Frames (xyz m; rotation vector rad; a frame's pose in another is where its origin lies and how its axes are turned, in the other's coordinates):
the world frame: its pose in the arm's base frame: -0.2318 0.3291 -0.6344 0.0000 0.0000 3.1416
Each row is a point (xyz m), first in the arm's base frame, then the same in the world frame.
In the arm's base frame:
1: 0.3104 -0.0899 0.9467
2: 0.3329 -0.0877 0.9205
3: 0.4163 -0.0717 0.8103
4: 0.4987 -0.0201 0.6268
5: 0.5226 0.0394 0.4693
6: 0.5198 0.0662 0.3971
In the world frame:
1: -0.5422 0.4190 1.5811
2: -0.5647 0.4168 1.5549
3: -0.6481 0.4008 1.4447
4: -0.7305 0.3492 1.2612
5: -0.7544 0.2897 1.1037
6: -0.7516 0.2629 1.0315

